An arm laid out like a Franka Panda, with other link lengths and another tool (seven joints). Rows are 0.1 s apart.
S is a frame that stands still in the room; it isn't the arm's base.
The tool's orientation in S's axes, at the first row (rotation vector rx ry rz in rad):
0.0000, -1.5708, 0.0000
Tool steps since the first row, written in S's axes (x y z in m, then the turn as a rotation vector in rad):
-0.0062, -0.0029, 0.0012, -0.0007, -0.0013, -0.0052
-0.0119, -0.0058, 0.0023, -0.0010, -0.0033, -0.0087
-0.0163, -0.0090, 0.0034, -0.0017, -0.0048, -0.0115
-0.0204, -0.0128, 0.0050, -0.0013, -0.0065, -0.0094
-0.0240, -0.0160, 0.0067, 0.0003, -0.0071, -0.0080
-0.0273, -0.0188, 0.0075, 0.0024, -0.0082, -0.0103
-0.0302, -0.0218, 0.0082, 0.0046, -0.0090, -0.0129
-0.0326, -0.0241, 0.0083, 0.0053, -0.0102, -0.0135
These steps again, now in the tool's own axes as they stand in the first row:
0.0012, -0.0029, 0.0062, -0.0052, -0.0013, 0.0007
0.0023, -0.0058, 0.0119, -0.0087, -0.0033, 0.0010
0.0034, -0.0090, 0.0163, -0.0115, -0.0048, 0.0017
0.0050, -0.0128, 0.0204, -0.0094, -0.0065, 0.0013
0.0067, -0.0160, 0.0240, -0.0080, -0.0071, -0.0003
0.0075, -0.0188, 0.0273, -0.0103, -0.0082, -0.0024
0.0082, -0.0218, 0.0302, -0.0129, -0.0090, -0.0046
0.0083, -0.0241, 0.0326, -0.0135, -0.0102, -0.0053

